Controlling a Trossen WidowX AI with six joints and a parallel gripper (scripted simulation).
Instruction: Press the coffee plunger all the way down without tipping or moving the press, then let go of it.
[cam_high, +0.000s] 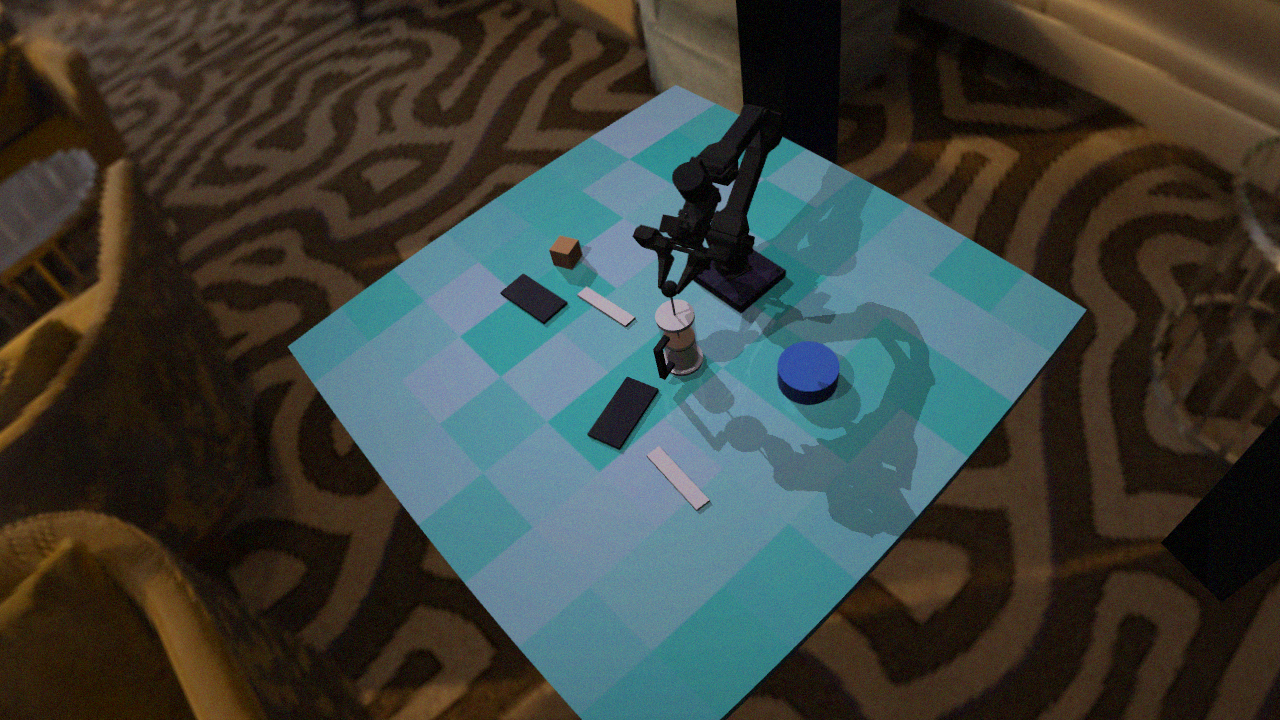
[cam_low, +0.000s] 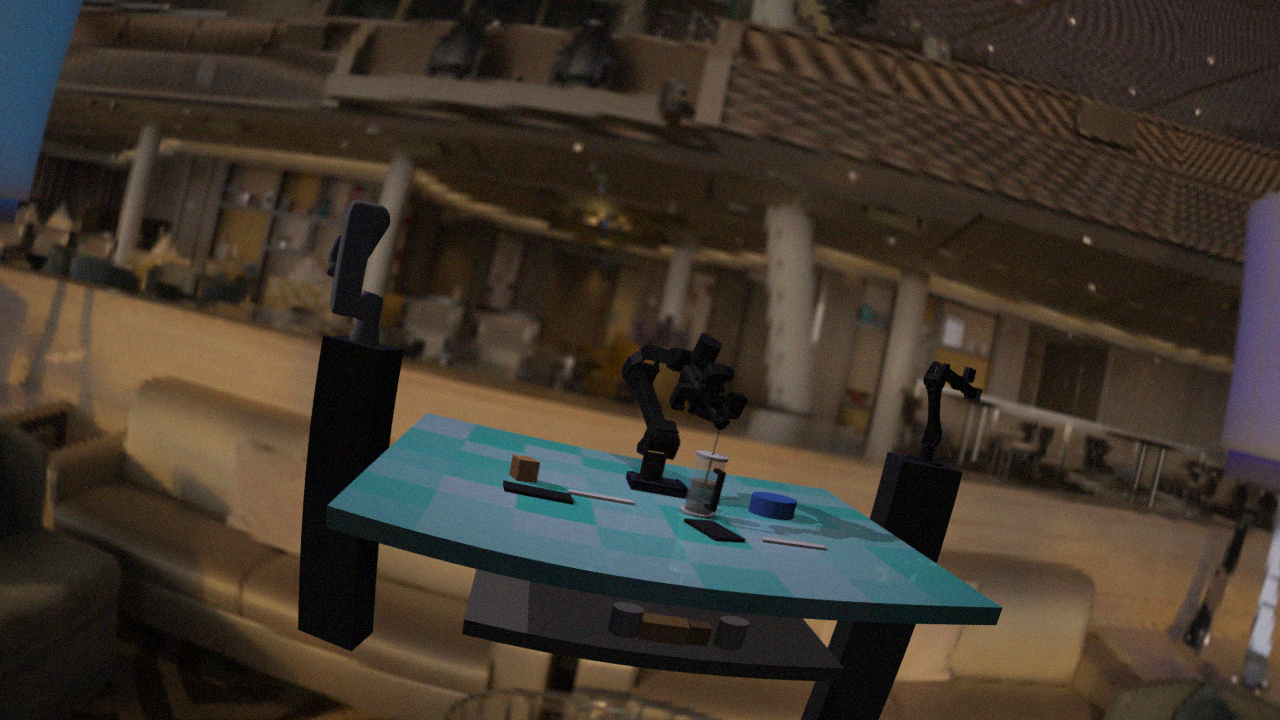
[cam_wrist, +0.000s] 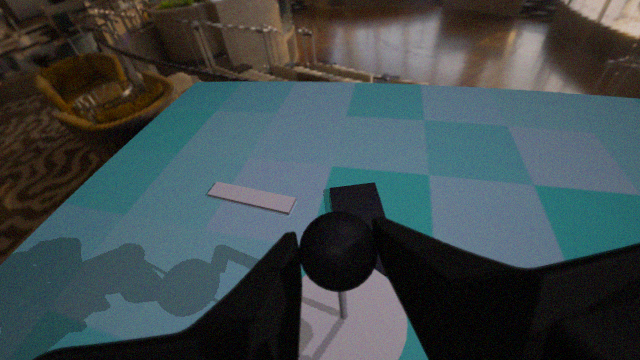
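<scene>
My gripper tip is now 10 mm short of the coffee press and 110 mm above it. From my gripper tip the other things lie so: blue disc: 180 mm behind, 190 mm to the left, 200 mm below.
</scene>
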